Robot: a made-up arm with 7 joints.
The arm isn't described. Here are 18 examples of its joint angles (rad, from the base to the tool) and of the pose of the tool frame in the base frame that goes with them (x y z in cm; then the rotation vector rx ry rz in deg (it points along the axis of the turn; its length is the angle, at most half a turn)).
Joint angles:
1: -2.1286 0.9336 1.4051 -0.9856 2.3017 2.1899 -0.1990
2: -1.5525 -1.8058 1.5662 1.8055 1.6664 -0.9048 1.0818
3: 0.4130 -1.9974 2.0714 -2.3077 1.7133 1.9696 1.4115
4: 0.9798 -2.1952 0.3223 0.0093 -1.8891 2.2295 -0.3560
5: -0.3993 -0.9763 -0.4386 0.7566 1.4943 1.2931 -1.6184
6: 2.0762 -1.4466 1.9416 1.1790 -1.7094 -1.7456 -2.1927
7: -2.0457 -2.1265 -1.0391 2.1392 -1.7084 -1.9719 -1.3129
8: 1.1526 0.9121 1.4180 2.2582 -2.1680 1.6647 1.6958
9: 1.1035 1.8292 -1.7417 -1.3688 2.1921 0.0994 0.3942
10: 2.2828 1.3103 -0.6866 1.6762 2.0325 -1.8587 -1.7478
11: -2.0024 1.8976 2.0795 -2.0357 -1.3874 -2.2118 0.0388
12: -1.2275 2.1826 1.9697 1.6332 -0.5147 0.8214 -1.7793
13: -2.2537 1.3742 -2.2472 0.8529 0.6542 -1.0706 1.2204
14: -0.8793 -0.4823 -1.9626 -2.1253 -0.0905 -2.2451 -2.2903
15: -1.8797 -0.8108 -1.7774 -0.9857 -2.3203 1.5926 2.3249
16: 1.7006 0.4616 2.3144 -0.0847 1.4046 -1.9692 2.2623
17: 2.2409 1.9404 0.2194 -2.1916 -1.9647 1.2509 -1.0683
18: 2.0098 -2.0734 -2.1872 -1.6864 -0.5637 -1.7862 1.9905
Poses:
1: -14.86 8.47 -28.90 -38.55 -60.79 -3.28
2: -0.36 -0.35 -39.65 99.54 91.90 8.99
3: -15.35 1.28 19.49 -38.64 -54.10 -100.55
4: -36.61 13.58 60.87 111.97 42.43 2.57
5: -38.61 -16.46 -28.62 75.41 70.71 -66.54
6: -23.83 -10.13 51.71 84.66 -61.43 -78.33
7: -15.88 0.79 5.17 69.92 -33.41 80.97
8: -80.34 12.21 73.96 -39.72 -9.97 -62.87
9: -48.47 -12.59 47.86 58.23 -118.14 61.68
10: 37.67 -0.50 44.81 -21.11 20.46 23.32
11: -5.74 -16.81 -87.32 34.87 52.72 120.91
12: 14.67 34.86 -31.62 -47.08 -22.85 10.59
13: 7.50 -35.67 -7.57 16.51 -32.89 -0.52
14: 11.01 56.70 -63.23 87.94 -150.91 -24.01
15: 91.03 -10.63 17.92 63.05 -115.32 93.87
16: 21.44 25.52 47.02 -44.34 -32.03 -160.68
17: 61.43 19.02 73.28 59.72 12.78 -64.28
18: -49.95 56.75 -8.63 171.98 11.07 -11.96
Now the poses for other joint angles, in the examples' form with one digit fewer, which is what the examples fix.
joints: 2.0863 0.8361 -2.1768 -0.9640 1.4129 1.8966 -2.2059
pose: 8.9 -9.9 95.9 -42.7 25.6 -46.2
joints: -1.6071 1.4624 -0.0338 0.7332 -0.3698 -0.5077 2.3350
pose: 53.4 -4.5 12.8 36.6 0.9 80.4
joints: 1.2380 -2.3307 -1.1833 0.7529 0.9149 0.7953 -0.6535
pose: -17.6 36.5 42.4 2.0 -13.2 117.8
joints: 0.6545 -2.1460 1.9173 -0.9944 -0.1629 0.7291 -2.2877
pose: 26.8 -9.6 60.3 89.4 -8.8 29.2
